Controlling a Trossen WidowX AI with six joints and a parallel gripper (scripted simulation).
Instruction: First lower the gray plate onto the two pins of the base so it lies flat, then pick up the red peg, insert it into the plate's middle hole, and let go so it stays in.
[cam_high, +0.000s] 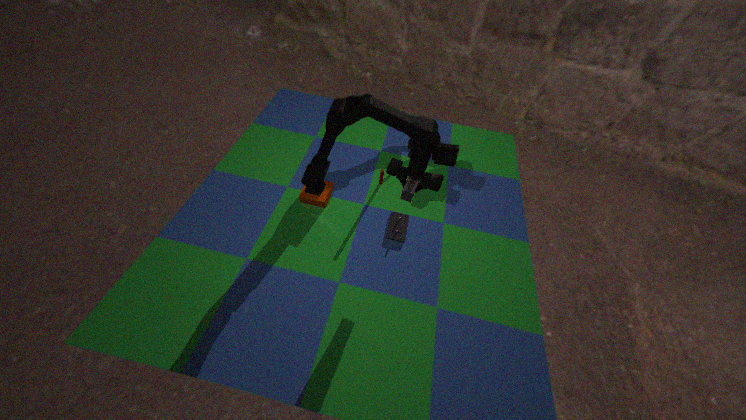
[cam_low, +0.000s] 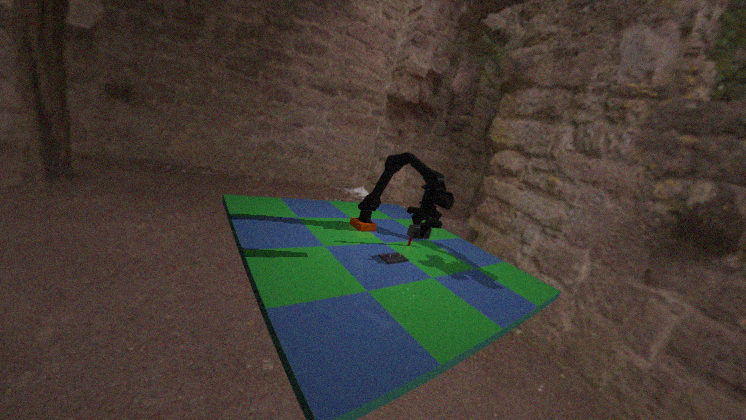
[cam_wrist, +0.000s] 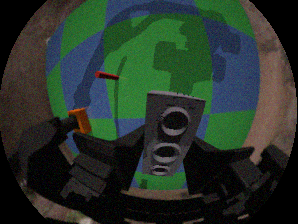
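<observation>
Right now the red peg is 120 mm behind my gripper tip, 90 mm to the left of it and 70 mm below it. Round my gripper tip: gray plate 30 mm above.
</observation>
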